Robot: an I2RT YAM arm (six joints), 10 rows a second.
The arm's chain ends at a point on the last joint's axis. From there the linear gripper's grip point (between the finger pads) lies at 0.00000 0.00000 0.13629 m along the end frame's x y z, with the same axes.
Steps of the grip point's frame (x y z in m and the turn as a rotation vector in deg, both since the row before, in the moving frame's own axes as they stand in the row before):
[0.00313 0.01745 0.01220 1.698 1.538 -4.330]
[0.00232 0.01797 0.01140 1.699 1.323 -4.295]
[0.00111 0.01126 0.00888 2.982 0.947 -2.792]
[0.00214 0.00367 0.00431 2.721 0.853 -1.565]
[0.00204 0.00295 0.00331 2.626 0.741 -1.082]
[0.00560 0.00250 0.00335 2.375 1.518 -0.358]
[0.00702 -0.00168 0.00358 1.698 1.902 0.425]
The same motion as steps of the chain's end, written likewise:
[-0.00037 0.02162 0.01231 1.698 1.538 -4.330]
[-0.00067 0.02212 0.01150 1.699 1.323 -4.295]
[-0.00097 0.01840 0.00908 2.982 0.947 -2.792]
[0.00020 0.01017 0.00448 2.721 0.853 -1.565]
[0.00034 0.00921 0.00346 2.626 0.741 -1.082]
[0.00201 0.00816 0.00351 2.375 1.518 -0.358]
[0.00248 0.00234 0.00371 1.698 1.902 0.425]

